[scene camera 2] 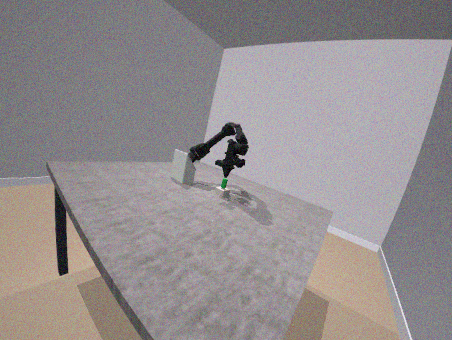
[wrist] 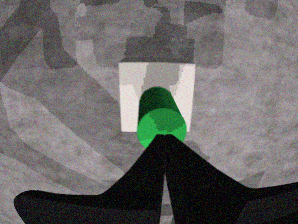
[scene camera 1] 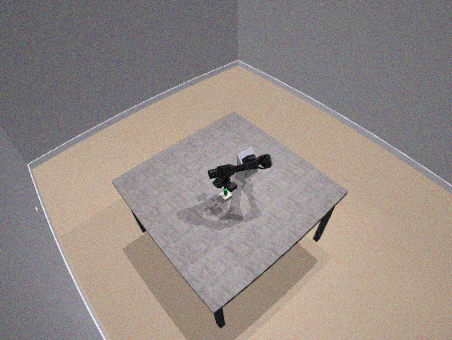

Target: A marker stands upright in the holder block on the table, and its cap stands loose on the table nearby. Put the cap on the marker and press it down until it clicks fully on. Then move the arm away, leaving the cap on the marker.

Labels:
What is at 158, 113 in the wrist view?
A green cap.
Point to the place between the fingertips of my gripper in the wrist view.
At 163, 141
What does my gripper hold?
Nothing.

